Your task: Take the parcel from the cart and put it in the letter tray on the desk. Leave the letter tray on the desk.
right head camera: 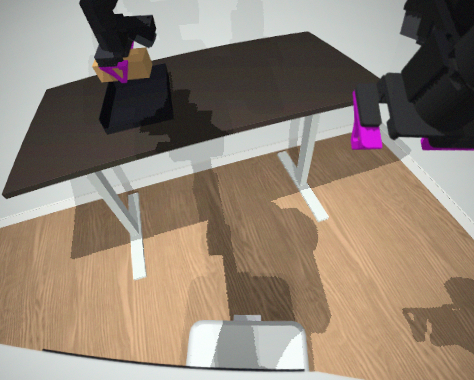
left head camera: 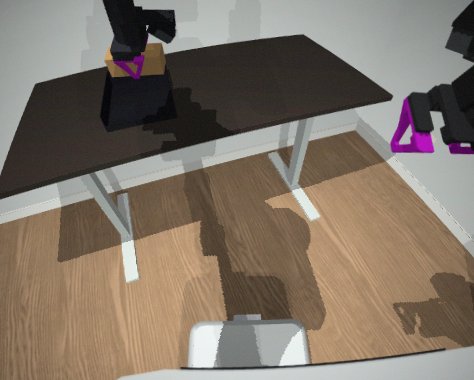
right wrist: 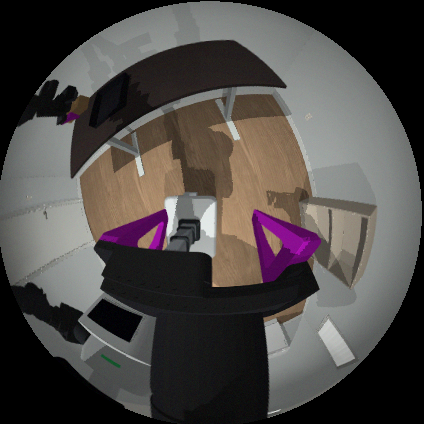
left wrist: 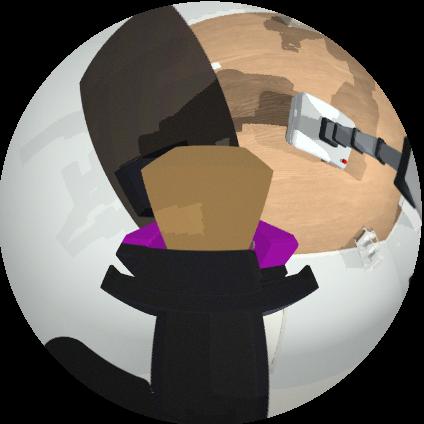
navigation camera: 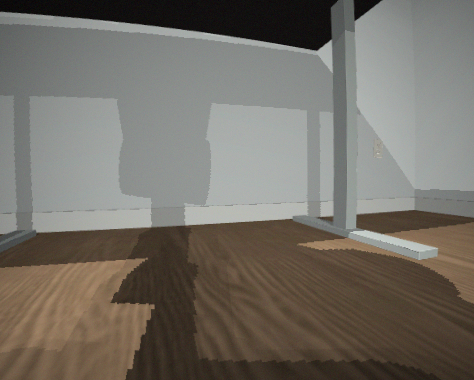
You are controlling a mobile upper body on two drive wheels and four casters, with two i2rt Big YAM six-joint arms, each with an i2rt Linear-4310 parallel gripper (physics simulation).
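Places are measured from the left arm's base along level axes (x ahead, y left, z up), in centimetres.
Pixels of known places: left gripper, fingertip midpoint: [right head camera: 126, 75] [left head camera: 138, 70] [right wrist: 79, 110]; right gripper, fingertip midpoint: [right head camera: 388, 144] [left head camera: 421, 148] [right wrist: 209, 213].
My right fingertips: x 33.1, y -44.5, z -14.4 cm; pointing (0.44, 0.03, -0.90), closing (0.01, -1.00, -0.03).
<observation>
For each thing: its top centre in the pictures, then the offset to it from my right fingertips. Level surfaces: height alone.
- tan box-shaped parcel, top centre: [left wrist: 193, 268] [left head camera: 132, 46] [right head camera: 118, 52] dx +36.7, dy +49.7, dz +0.4 cm
- desk, surface height: dz -31.5 cm
- black letter tray, top centre: [left wrist: 147, 191] [left head camera: 136, 84] [right head camera: 135, 87] [right wrist: 105, 94] dx +66.7, dy +63.9, dz -24.5 cm
The tan box-shaped parcel [left head camera: 154, 61] [right head camera: 142, 65] [left wrist: 210, 195] [right wrist: 80, 104] is held off the desk [left head camera: 250, 80] [right head camera: 250, 75] [left wrist: 145, 65] [right wrist: 200, 70]. My left gripper [left head camera: 139, 57] [right head camera: 125, 61] [left wrist: 209, 212] is shut on it, with magenta fingers on its two sides. The black letter tray [left head camera: 129, 97] [right head camera: 134, 101] [left wrist: 131, 182] [right wrist: 111, 100] lies on the desk. In both head views the parcel shows at the tray's far end, higher than the tray. My right gripper [left head camera: 441, 147] [right head camera: 402, 145] [right wrist: 209, 213] is open and empty, far from the tray. The cart cannot be made out.
The desk stands on grey legs [left head camera: 300, 155] [right head camera: 307, 150] [navigation camera: 344, 125] near a wall. My white wheeled base [left head camera: 250, 345] [right head camera: 247, 345] [left wrist: 320, 125] is in front of the desk. A beige piece of furniture [right wrist: 345, 206] stands at the right in the right wrist view.
</observation>
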